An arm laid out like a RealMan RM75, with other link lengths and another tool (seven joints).
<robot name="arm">
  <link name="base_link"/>
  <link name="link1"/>
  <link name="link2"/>
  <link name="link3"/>
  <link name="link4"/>
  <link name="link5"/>
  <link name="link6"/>
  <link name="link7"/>
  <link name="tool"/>
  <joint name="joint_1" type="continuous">
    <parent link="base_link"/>
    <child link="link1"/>
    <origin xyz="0 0 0.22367"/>
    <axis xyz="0 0 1"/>
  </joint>
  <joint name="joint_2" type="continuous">
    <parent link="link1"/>
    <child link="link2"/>
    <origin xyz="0 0 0"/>
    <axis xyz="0 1 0"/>
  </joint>
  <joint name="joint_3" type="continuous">
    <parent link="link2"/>
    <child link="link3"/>
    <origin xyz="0 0 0.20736"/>
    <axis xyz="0 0 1"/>
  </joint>
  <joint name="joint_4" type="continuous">
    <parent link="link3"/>
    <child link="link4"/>
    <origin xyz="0 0 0"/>
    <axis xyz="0 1 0"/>
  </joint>
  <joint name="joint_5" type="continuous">
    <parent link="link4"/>
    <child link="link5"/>
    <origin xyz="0 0 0.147"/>
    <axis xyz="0 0 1"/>
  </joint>
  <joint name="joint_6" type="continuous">
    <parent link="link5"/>
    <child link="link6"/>
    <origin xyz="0 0 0"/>
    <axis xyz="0 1 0"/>
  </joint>
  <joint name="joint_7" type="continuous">
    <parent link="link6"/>
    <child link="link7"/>
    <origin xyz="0 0 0.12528"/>
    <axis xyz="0 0 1"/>
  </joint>
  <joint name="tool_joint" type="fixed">
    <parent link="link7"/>
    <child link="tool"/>
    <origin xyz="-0.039 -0.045 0.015" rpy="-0.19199 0 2.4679"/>
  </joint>
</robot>
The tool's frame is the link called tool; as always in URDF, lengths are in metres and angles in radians. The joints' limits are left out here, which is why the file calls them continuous.
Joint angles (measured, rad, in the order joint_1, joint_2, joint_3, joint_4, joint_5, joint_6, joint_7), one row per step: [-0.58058 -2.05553 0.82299 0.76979 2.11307 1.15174 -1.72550]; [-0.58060 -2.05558 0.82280 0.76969 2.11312 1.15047 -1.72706]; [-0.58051 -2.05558 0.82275 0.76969 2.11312 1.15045 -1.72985]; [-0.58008 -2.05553 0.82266 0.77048 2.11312 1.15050 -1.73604]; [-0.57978 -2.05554 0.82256 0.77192 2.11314 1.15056 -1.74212]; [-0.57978 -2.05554 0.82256 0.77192 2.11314 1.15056 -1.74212]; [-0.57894 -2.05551 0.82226 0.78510 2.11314 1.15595 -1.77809]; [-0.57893 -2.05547 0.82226 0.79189 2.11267 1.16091 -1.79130]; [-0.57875 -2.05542 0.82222 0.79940 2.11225 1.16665 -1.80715]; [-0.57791 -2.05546 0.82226 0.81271 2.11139 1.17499 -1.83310]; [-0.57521 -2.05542 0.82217 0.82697 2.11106 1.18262 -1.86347]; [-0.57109 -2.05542 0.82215 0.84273 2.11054 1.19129 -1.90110]
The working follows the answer.
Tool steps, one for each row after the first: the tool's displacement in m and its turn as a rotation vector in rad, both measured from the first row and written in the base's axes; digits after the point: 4 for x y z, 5 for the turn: [-0.0001 0.0000 0.0001 0.00105 -0.00050 0.00183]; [-0.0002 -0.0001 0.0000 0.00097 -0.00207 0.00426]; [-0.0003 -0.0004 -0.0001 0.00124 -0.00523 0.00934]; [-0.0003 -0.0006 0.0000 0.00190 -0.00814 0.01378]; [-0.0003 -0.0006 0.0000 0.00190 -0.00814 0.01378]; [0.0008 -0.0012 0.0008 0.00433 -0.02542 0.03429]; [0.0018 -0.0013 0.0012 0.00395 -0.03248 0.03923]; [0.0029 -0.0015 0.0015 0.00317 -0.04096 0.04585]; [0.0045 -0.0018 0.0023 0.00328 -0.05425 0.05679]; [0.0055 -0.0027 0.0033 0.00425 -0.06888 0.07290]; [0.0063 -0.0042 0.0041 0.00472 -0.08748 0.09505]
Tool pose at each row, in the base's axes (x y z in m, rotation vector in rad; rounded; the steps above come from the unrounded poses): [-0.2691 0.3207 0.0265 -1.75745 2.09768 0.81712]; [-0.2693 0.3208 0.0266 -1.75911 2.09526 0.81805]; [-0.2693 0.3206 0.0265 -1.76212 2.09259 0.81699]; [-0.2694 0.3203 0.0265 -1.76815 2.08674 0.81529]; [-0.2694 0.3201 0.0265 -1.77319 2.08121 0.81404]; [-0.2694 0.3201 0.0265 -1.77319 2.08121 0.81404]; [-0.2683 0.3196 0.0273 -1.79677 2.05355 0.80361]; [-0.2673 0.3195 0.0277 -1.80298 2.04574 0.79719]; [-0.2663 0.3193 0.0281 -1.81132 2.03608 0.78935]; [-0.2646 0.3189 0.0289 -1.82425 2.01945 0.77844]; [-0.2636 0.3180 0.0298 -1.84256 1.99740 0.76819]; [-0.2628 0.3165 0.0307 -1.86776 1.96847 0.75481]

